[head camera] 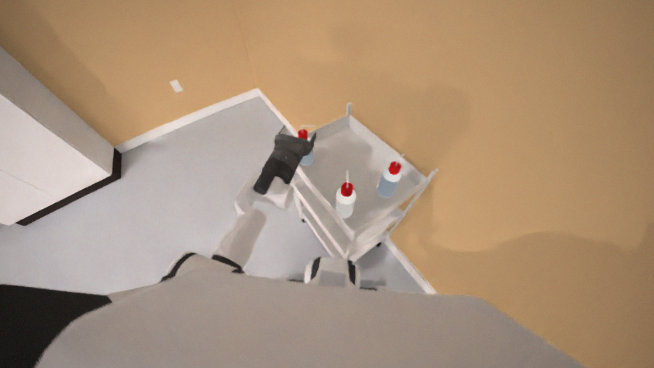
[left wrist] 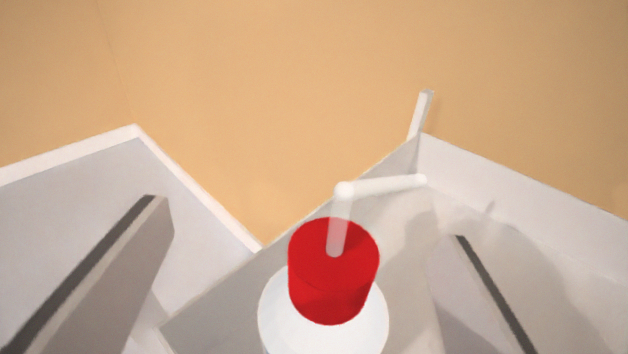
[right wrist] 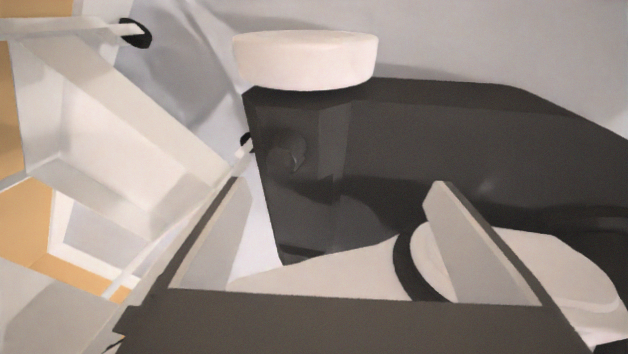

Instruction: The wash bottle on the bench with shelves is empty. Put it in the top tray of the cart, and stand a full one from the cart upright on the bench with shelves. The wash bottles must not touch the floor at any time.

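Places are measured from the robot's base along level axes (x back, y right, z up), in millimetres.
Where they show: left gripper, fingertip midpoint: (head camera: 300,130) (left wrist: 306,234); right gripper, fingertip midpoint: (right wrist: 336,190).
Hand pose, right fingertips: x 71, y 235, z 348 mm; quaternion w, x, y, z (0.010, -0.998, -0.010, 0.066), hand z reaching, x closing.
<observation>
Things, the pixels of their top centre, and the offset from my right fingertips. "*": a spot on its surface instead. Level surfaces: height alone.
- wash bottle, middle of its top: (left wrist: 369,171) (head camera: 304,124) dz +490, dx -544, dy -372 mm
- blue-filled bottle, middle of its top: (head camera: 400,157) dz +490, dx -429, dy -69 mm
- cart's corner post, surface spot: (left wrist: 421,112) (head camera: 347,109) * dz +410, dx -761, dy -230 mm
- lower cart shelf, its level: dz -214 mm
A wash bottle (head camera: 307,158) (left wrist: 332,280) with a red cap and blue contents stands upright in the left corner of the cart's top tray (head camera: 332,160) (left wrist: 500,190). My left gripper (head camera: 300,132) (left wrist: 306,234) is open, its fingers on either side of this bottle with gaps between; its lower part is hidden in the left wrist view. A pale, empty-looking bottle (head camera: 345,202) stands near the tray's front corner. Another blue-filled bottle (head camera: 388,184) stands toward the right corner. My right gripper (right wrist: 336,190) is open and empty, low beside the cart. The bench with shelves cannot be made out.
The cart's corner post (head camera: 349,109) (left wrist: 421,112) rises at the back. A lower cart shelf (right wrist: 125,155) lies left of the right fingers; my dark base (right wrist: 425,145) is behind them. A white cabinet (head camera: 45,165) stands at the left. Tan walls (head camera: 525,125) border the cart.
</observation>
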